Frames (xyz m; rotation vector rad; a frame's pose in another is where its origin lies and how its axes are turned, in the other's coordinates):
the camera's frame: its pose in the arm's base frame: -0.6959 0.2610 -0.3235 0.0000 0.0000 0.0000
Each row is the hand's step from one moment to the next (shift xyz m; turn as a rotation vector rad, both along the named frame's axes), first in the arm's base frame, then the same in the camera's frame.
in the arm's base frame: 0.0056 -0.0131 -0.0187 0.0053 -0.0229 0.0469
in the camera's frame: 0.0056 -0.0131 -0.0187 0.0053 -0.0229 0.0469
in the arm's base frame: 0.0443 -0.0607 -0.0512 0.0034 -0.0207 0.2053
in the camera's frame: 0.0443 -0.0607 -0.0512 0.0034 -0.0207 0.2053
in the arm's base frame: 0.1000 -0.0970 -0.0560 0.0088 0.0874 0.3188
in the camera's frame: 0.1000 -0.0970 -0.0560 0.0088 0.0874 0.3188
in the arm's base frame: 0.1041 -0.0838 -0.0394 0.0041 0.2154 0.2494
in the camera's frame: 0.1041 -0.0838 -0.0394 0.0041 0.2154 0.2494
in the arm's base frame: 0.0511 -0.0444 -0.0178 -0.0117 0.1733 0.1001
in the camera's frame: 0.0511 -0.0444 -0.0178 -0.0117 0.1733 0.1001
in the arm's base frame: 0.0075 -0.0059 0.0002 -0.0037 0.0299 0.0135
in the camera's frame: 0.0075 -0.0059 0.0002 -0.0037 0.0299 0.0135
